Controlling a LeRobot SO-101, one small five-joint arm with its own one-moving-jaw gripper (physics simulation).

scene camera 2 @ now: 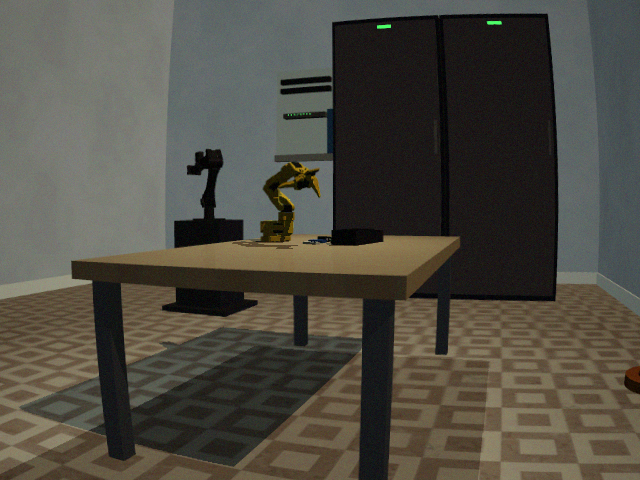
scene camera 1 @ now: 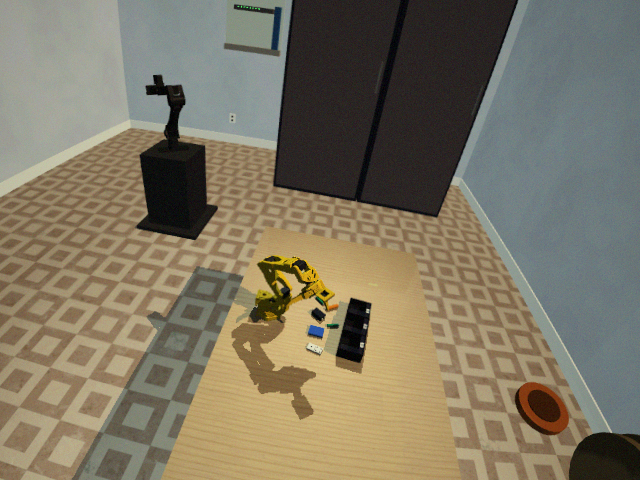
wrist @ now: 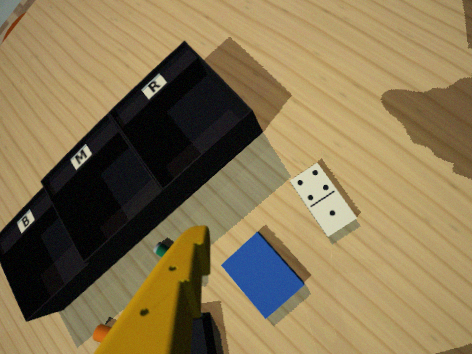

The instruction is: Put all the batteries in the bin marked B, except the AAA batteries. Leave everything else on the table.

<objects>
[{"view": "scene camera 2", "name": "black bin row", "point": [343,236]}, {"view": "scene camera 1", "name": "black bin row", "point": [351,346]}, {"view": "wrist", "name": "black bin row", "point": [181,124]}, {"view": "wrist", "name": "blue block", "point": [267,280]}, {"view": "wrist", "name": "white domino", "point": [330,210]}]
</objects>
